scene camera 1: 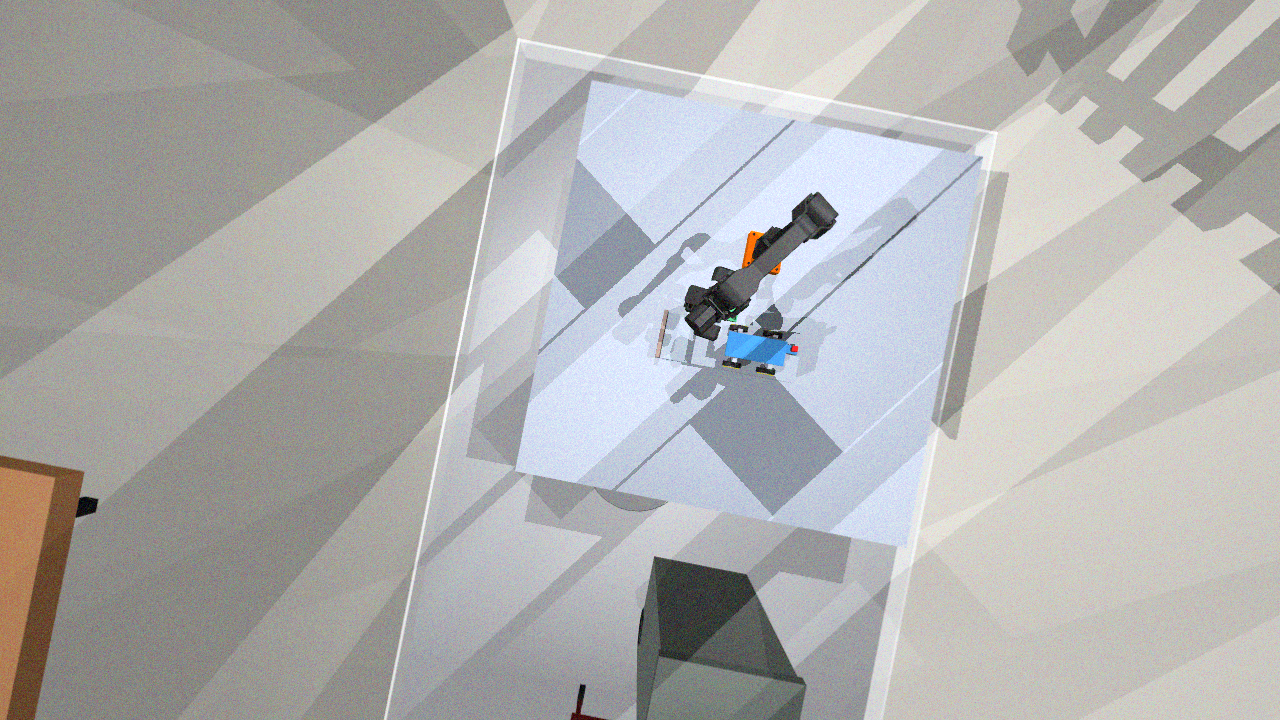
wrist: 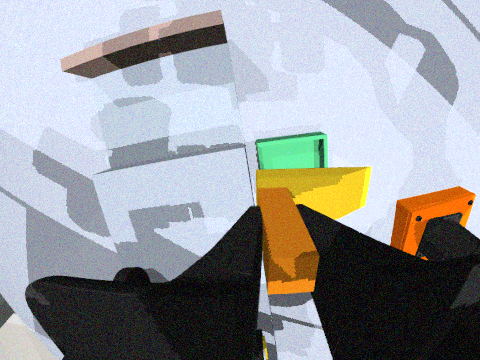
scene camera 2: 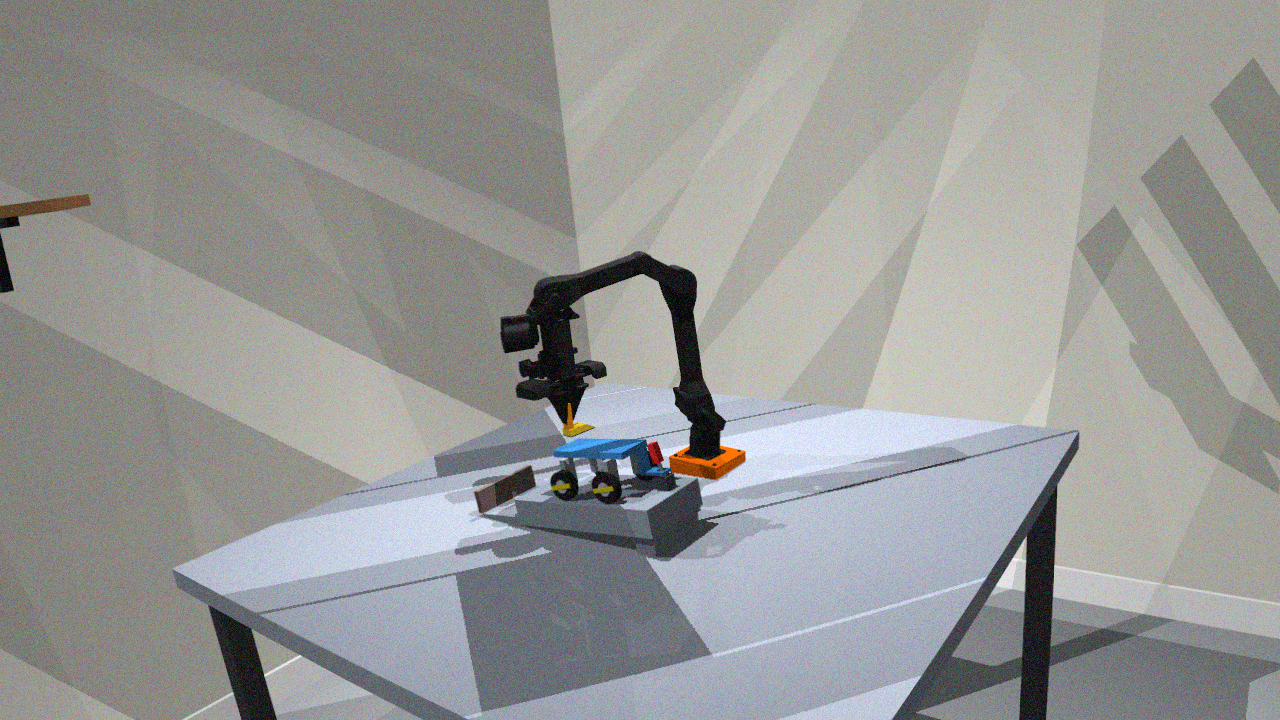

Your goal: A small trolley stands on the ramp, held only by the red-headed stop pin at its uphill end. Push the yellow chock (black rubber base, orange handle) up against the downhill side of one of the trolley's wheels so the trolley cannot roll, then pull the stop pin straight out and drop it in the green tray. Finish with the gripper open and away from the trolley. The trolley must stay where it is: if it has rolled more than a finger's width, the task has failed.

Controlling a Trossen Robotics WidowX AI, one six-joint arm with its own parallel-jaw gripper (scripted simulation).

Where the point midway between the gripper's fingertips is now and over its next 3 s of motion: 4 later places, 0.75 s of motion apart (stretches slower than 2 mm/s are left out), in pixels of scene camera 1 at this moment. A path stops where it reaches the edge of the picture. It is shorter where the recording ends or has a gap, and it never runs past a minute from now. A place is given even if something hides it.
My gripper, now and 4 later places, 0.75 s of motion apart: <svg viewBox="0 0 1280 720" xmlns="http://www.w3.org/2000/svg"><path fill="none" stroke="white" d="M709 308L708 309L704 320L704 322L709 323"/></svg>
